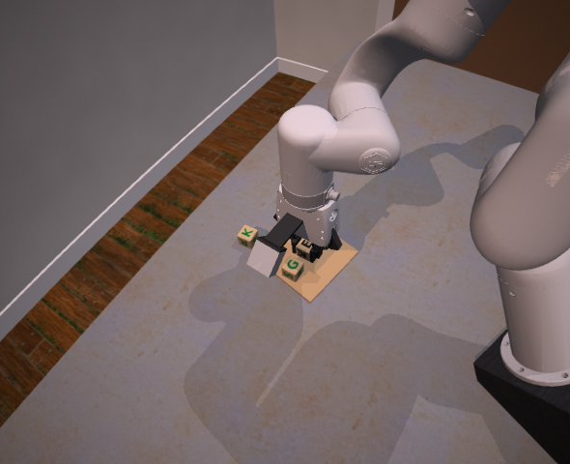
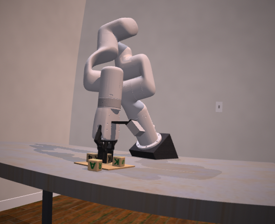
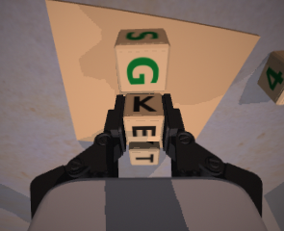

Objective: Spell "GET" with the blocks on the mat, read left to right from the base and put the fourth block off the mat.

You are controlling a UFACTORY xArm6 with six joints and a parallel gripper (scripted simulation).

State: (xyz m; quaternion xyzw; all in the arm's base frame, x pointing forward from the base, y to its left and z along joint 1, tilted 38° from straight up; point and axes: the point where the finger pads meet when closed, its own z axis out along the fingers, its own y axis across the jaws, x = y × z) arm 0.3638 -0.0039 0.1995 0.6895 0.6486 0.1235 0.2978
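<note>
The E block is 1 cm below my hand. From my hand the other things lie so: G block (1 cm ahead, 5 cm to the left, 1 cm below); then tan mat (3 cm below); then T block (1 cm behind, 5 cm to the right, 1 cm below).
</note>
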